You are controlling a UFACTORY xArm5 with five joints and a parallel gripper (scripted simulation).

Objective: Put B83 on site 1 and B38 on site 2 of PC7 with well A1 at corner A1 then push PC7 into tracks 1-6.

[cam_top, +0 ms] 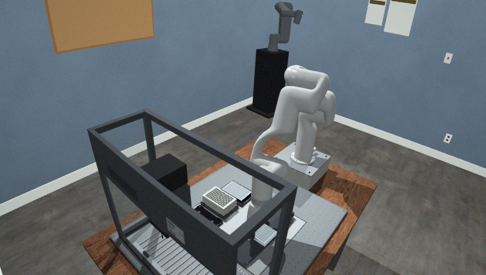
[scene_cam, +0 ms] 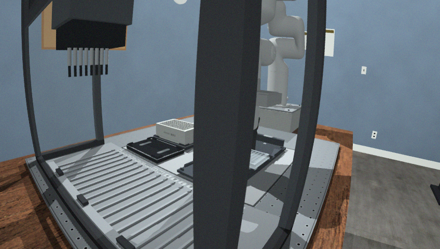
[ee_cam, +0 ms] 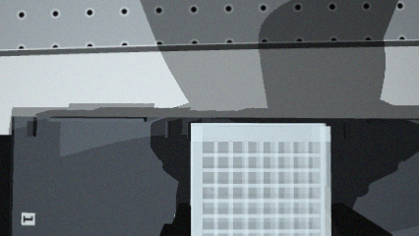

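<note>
The dark plate carrier PC7 is 10 mm behind my hand and 10 mm below it. From my hand the other things lie so: dark frame post: 370 mm ahead, 230 mm to the left, 220 mm above.
</note>
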